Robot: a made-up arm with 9 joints. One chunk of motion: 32 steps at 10 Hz.
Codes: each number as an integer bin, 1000 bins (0 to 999) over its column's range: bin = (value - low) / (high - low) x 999, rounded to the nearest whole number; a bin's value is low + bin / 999 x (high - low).
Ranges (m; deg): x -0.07..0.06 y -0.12..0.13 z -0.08..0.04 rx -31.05..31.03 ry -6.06..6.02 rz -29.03..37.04
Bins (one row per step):
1: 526 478 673 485 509 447
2: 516 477 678 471 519 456
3: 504 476 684 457 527 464
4: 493 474 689 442 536 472
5: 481 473 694 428 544 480
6: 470 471 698 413 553 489
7: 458 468 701 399 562 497
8: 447 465 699 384 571 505
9: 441 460 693 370 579 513
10: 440 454 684 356 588 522
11: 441 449 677 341 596 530
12: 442 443 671 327 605 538
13: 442 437 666 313 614 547
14: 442 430 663 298 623 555
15: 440 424 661 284 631 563
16: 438 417 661 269 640 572
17: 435 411 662 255 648 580
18: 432 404 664 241 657 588
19: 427 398 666 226 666 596
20: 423 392 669 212 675 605
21: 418 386 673 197 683 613
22: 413 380 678 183 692 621
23: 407 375 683 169 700 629
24: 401 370 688 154 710 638
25: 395 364 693 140 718 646
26: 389 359 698 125 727 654
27: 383 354 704 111 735 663
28: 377 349 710 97 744 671
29: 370 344 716 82 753 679
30: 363 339 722 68 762 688
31: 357 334 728 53 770 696
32: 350 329 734 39 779 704
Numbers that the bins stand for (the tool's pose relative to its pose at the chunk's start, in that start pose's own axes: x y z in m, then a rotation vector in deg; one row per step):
1: -0.0016 -0.0004 0.0008 -0.91 0.09 0.53
2: -0.0029 -0.0006 0.0014 -1.78 0.22 1.13
3: -0.0044 -0.0009 0.0022 -2.65 0.31 1.66
4: -0.0058 -0.0014 0.0028 -3.58 0.42 2.19
5: -0.0074 -0.0016 0.0034 -4.45 0.52 2.72
6: -0.0088 -0.0021 0.0038 -5.39 0.63 3.31
7: -0.0104 -0.0029 0.0042 -6.26 0.74 3.84
8: -0.0118 -0.0036 0.0040 -7.19 0.84 4.37
9: -0.0126 -0.0049 0.0032 -8.06 0.94 4.90
10: -0.0127 -0.0064 0.0022 -8.93 1.05 5.49
11: -0.0126 -0.0076 0.0013 -9.86 1.15 6.02
12: -0.0125 -0.0091 0.0006 -10.73 1.26 6.55
13: -0.0125 -0.0106 0.0000 -11.60 1.36 7.15
14: -0.0125 -0.0124 -0.0004 -12.53 1.47 7.68
15: -0.0127 -0.0139 -0.0006 -13.40 1.57 8.20
16: -0.0130 -0.0156 -0.0006 -14.33 1.68 8.80
17: -0.0134 -0.0171 -0.0005 -15.20 1.78 9.33
18: -0.0138 -0.0189 -0.0002 -16.07 1.88 9.86
19: -0.0144 -0.0204 0.0000 -17.01 1.99 10.39
20: -0.0150 -0.0219 0.0004 -17.88 2.10 10.98
21: -0.0156 -0.0234 0.0008 -18.81 2.20 11.51
22: -0.0163 -0.0249 0.0014 -19.68 2.31 12.04
23: -0.0170 -0.0262 0.0020 -20.55 2.40 12.57
24: -0.0178 -0.0274 0.0026 -21.48 2.53 13.16
25: -0.0186 -0.0289 0.0032 -22.35 2.62 13.69
26: -0.0194 -0.0302 0.0038 -23.28 2.73 14.22
27: -0.0202 -0.0314 0.0046 -24.15 2.83 14.82
28: -0.0209 -0.0327 0.0053 -25.02 2.94 15.35
29: -0.0219 -0.0339 0.0060 -25.95 3.05 15.88
30: -0.0228 -0.0352 0.0067 -26.82 3.15 16.47
31: -0.0235 -0.0364 0.0074 -27.76 3.25 17.00
32: -0.0245 -0.0377 0.0082 -28.63 3.36 17.53

